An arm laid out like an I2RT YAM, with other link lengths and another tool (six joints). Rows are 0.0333 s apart.
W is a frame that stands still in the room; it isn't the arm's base.
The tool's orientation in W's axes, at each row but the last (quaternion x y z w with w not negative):
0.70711, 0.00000, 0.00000, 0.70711
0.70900, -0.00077, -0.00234, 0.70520
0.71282, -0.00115, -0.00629, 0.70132
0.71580, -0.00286, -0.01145, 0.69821
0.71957, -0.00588, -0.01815, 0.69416
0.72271, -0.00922, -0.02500, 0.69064
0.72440, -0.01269, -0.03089, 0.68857
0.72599, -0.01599, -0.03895, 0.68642
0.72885, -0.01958, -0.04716, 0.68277
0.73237, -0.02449, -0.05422, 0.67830
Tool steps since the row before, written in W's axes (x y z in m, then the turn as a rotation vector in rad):
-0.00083, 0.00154, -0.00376, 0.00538, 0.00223, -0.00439
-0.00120, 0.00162, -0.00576, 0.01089, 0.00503, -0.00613
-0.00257, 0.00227, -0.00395, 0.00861, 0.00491, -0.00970
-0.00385, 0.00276, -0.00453, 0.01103, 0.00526, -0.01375
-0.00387, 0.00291, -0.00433, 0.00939, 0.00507, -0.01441
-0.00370, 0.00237, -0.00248, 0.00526, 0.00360, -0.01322
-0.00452, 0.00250, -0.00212, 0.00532, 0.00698, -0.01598
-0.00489, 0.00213, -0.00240, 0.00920, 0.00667, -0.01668
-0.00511, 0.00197, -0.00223, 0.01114, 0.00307, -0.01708
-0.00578, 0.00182, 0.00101, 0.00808, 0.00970, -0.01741
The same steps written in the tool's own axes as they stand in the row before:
-0.00083, -0.00376, -0.00154, 0.00538, -0.00439, -0.00223
-0.00119, -0.00577, -0.00158, 0.01088, -0.00613, -0.00504
-0.00256, -0.00400, -0.00218, 0.00863, -0.00972, -0.00484
-0.00385, -0.00464, -0.00257, 0.01109, -0.01375, -0.00514
-0.00389, -0.00450, -0.00262, 0.00947, -0.01443, -0.00487
-0.00375, -0.00266, -0.00207, 0.00539, -0.01326, -0.00326
-0.00460, -0.00235, -0.00211, 0.00532, -0.01618, -0.00649
-0.00495, -0.00266, -0.00161, 0.00923, -0.01675, -0.00645
-0.00517, -0.00254, -0.00133, 0.01151, -0.01684, -0.00303
-0.00598, 0.00065, -0.00123, 0.00777, -0.01780, -0.00923

